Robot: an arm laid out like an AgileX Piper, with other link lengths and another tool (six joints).
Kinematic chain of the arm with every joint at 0, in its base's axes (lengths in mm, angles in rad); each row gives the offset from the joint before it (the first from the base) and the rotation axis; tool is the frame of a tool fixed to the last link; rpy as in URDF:
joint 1: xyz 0 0 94.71 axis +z
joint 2: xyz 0 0 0 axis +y
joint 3: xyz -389.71 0 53.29 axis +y
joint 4: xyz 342.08 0 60.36 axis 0.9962 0 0.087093
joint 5: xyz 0 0 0 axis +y
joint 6: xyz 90.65 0 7.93 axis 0.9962 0 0.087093
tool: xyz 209.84 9 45.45 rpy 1.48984 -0.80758 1.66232
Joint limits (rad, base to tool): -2.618..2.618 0..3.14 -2.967..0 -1.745..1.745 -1.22..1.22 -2.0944..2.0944
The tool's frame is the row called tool.
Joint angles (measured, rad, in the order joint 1, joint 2, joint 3, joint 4, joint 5, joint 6), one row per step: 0.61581 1.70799 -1.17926 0.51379 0.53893 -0.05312; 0.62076 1.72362 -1.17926 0.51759 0.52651 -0.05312; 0.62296 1.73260 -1.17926 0.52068 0.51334 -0.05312; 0.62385 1.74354 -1.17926 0.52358 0.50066 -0.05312; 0.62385 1.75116 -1.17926 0.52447 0.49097 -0.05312; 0.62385 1.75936 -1.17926 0.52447 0.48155 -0.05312; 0.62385 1.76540 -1.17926 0.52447 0.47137 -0.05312
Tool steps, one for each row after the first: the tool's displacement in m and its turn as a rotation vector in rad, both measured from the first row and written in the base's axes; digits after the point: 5 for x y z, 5 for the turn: 0.00144 0.00332 -0.00769 -0.00218 0.00437 -0.00222; 0.00404 0.00508 -0.01113 -0.00085 0.00230 -0.00724; 0.00710 0.00618 -0.01595 -0.00105 0.00209 -0.01330; 0.00973 0.00652 -0.01927 -0.00176 0.00062 -0.01802; 0.01231 0.00674 -0.02306 -0.00357 -0.00065 -0.02218; 0.01504 0.00693 -0.02535 -0.00389 -0.00431 -0.02667
